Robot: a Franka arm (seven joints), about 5 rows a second.
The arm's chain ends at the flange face. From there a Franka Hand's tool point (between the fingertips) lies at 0.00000 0.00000 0.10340 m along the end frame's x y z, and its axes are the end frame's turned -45 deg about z.
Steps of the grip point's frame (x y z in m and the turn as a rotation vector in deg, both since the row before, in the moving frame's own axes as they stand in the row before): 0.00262 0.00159 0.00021 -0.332 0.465 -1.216; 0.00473 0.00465 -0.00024 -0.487 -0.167 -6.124; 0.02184 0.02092 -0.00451 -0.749 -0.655 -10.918
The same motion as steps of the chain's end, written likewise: 0.00196 -0.00055 0.00022 0.094 0.564 -1.216; 0.00618 -0.00087 -0.00024 -0.462 0.226 -6.124; 0.02995 -0.00242 -0.00449 -0.993 0.066 -10.918
